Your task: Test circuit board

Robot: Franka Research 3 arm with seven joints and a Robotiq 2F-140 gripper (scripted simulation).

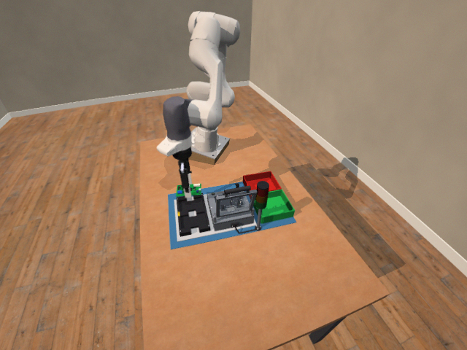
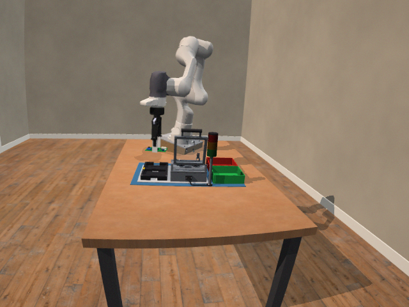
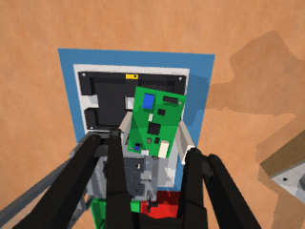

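Now: hand 20 mm above the green circuit board. From my hand the other things lie so: tester lid: 190 mm ahead, 170 mm to the left, 40 mm above; red bin: 370 mm to the left, 130 mm below, 40 mm behind; dark plate: 170 mm to the left, 70 mm below, 70 mm ahead.
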